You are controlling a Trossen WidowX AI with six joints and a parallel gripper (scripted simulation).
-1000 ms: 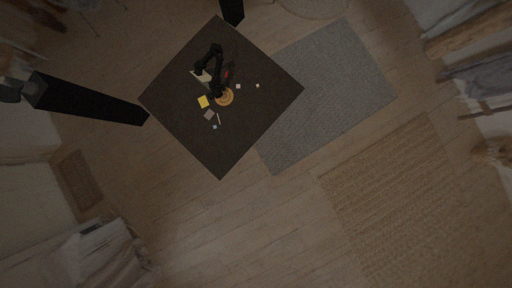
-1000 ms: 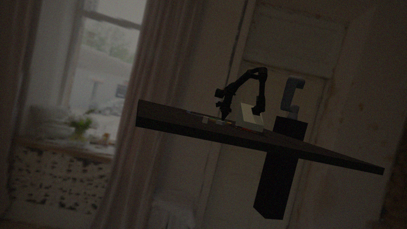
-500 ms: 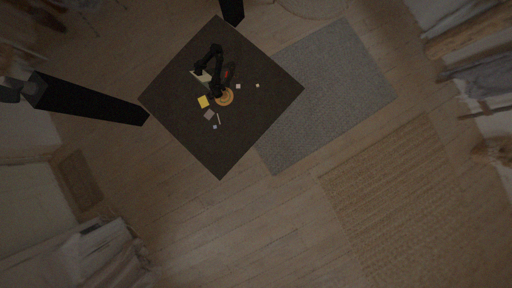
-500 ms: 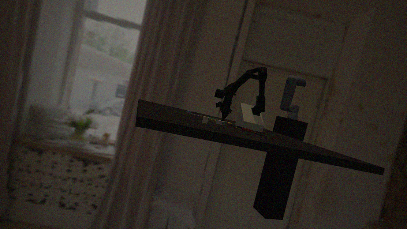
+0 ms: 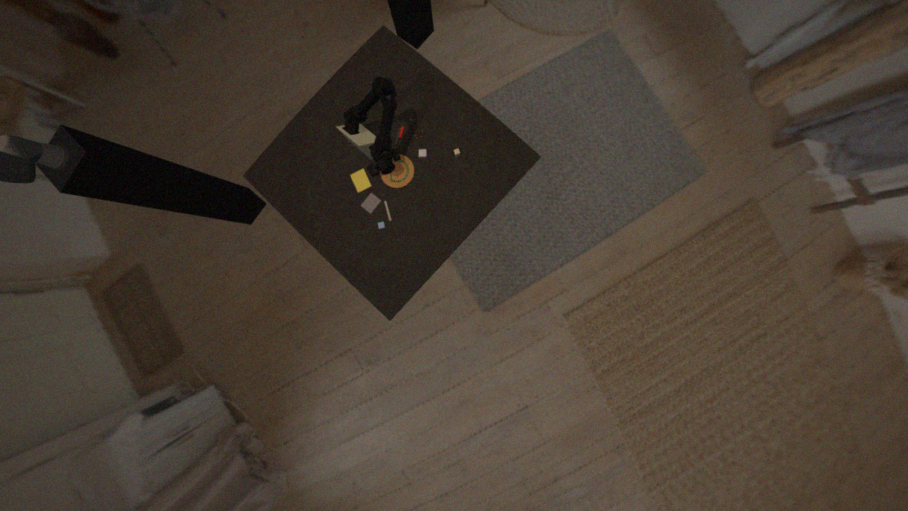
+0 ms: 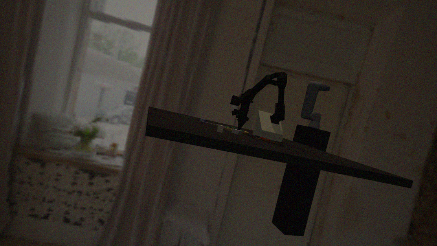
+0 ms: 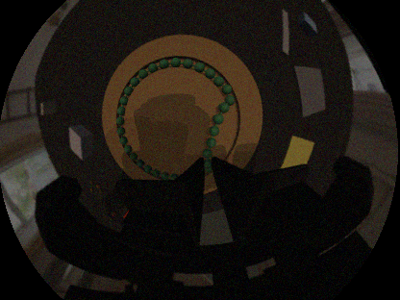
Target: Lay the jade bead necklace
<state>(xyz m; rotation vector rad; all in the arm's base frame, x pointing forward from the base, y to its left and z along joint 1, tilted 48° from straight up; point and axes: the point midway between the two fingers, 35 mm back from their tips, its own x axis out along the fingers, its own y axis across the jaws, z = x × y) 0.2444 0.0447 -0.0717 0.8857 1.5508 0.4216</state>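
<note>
The round bead board is 5 cm ahead of my gripper tip, 2 cm to the left of it and 1 cm below it. From my gripper tip the other things lie so: yellow square (9 cm behind, 15 cm to the right, 1 cm below); then grey-white block (10 cm ahead, 19 cm to the left); then red item (8 cm behind, 20 cm to the left, 1 cm below).
</note>
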